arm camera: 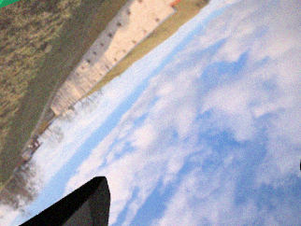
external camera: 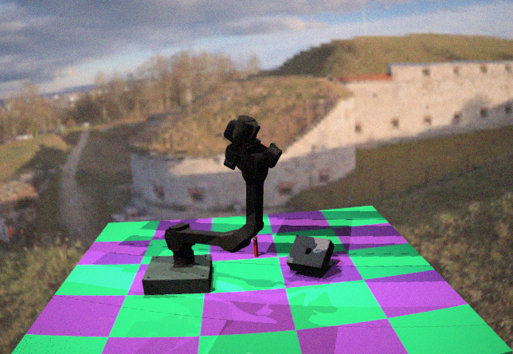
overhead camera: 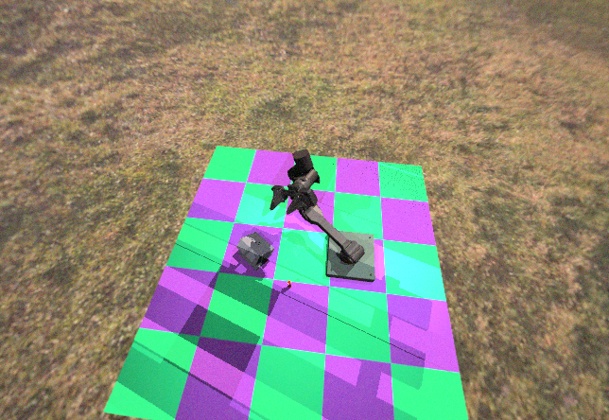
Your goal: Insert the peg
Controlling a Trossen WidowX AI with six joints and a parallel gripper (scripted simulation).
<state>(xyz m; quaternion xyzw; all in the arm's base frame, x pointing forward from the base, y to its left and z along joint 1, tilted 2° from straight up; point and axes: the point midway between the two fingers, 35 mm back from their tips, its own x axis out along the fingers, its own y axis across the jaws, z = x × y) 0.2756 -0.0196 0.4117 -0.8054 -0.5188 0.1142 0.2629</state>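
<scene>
The red peg is 410 mm below my gripper tip, 130 mm to the left of it and 50 mm behind it. From my gripper tip the other things lie so: grey sloped panel: 410 mm below, 140 mm ahead, 10 mm to the right.
</scene>
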